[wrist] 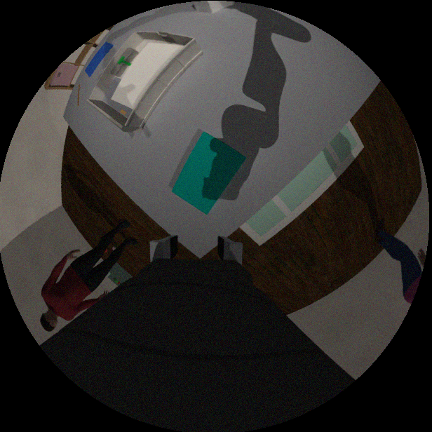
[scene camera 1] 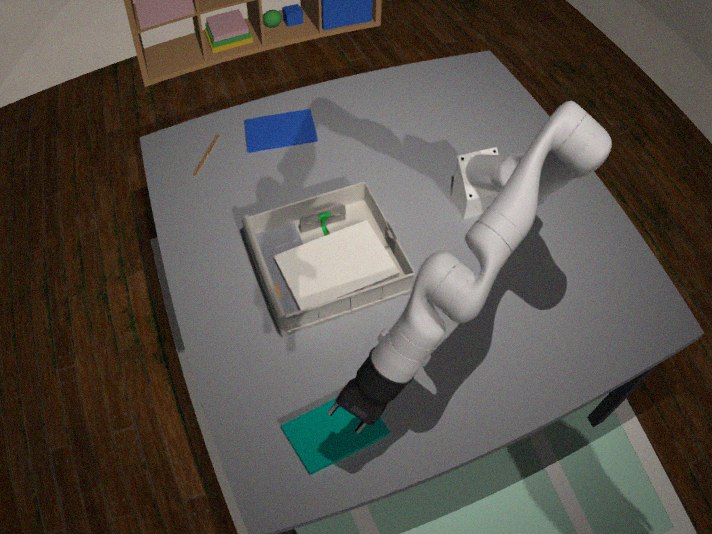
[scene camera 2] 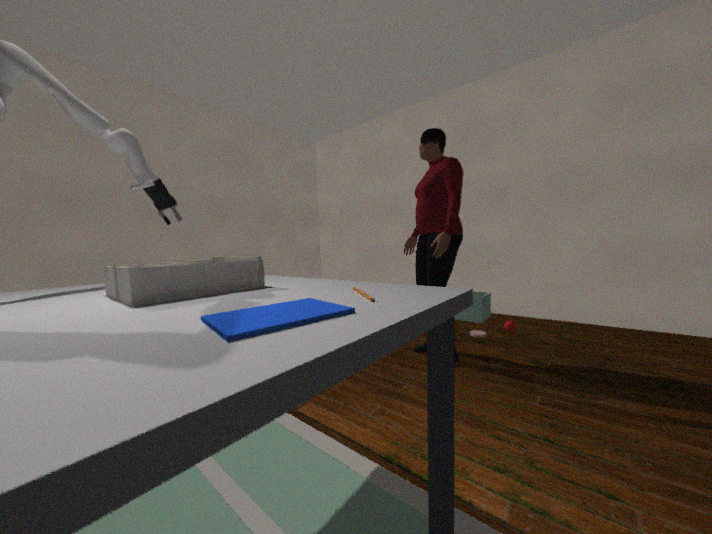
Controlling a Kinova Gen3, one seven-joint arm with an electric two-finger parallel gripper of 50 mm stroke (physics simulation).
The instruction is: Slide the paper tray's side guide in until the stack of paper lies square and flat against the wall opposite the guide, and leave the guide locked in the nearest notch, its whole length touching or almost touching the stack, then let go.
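Places are measured from the arm's base along level axes (x ahead, y left, z up), in metres.
Where they show: gripper, between the fingertips: (scene camera 1: 344,420) (scene camera 2: 175,222); arm's base, origin of its link: (scene camera 1: 480,171).
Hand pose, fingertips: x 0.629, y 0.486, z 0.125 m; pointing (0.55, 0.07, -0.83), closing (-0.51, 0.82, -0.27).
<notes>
Things, the pixels of their top centre, and the offset from my fingertips.
- cream paper tray, centre of its top: (scene camera 1: 324,242) (scene camera 2: 184,258) dy -0.473, dx -0.178, dz -0.154 m
- paper, centre of its top: (scene camera 1: 335,263) dy -0.440, dx -0.189, dz -0.207 m
- teal panel, centre of its top: (scene camera 1: 334,429) dy -0.068, dx -0.007, dz -0.231 m
- blue panel, centre of its top: (scene camera 2: 279,312) (scene camera 1: 279,129) dy -0.984, dx -0.257, dz -0.241 m
- pencil, centre of its top: (scene camera 2: 362,292) (scene camera 1: 206,153) dy -0.997, dx -0.021, dz -0.242 m
The cream paper tray (scene camera 1: 333,310) (scene camera 2: 195,281) (wrist: 175,70) stands on the table. Its side guide (scene camera 1: 325,216) (wrist: 124,61), a grey upright plate with a green tab, is near the far wall in scene camera 1. The white stack of paper (scene camera 1: 339,261) (wrist: 145,67) lies askew between the guide and the opposite wall, with a gap to the guide. A narrow wedge shows along the stack's near right edge. Whether the guide sits in a notch cannot be told. My gripper (scene camera 1: 345,422) (scene camera 2: 173,221) (wrist: 197,244) is open and empty, well above the table and away from the tray.
A teal panel (scene camera 1: 304,436) (wrist: 192,175) lies below my gripper. A blue panel (scene camera 1: 280,131) (scene camera 2: 281,317) (wrist: 98,59) and a pencil (scene camera 1: 207,155) (scene camera 2: 363,294) (wrist: 78,95) lie beyond the tray. A person in red (scene camera 2: 439,195) stands behind the table.
</notes>
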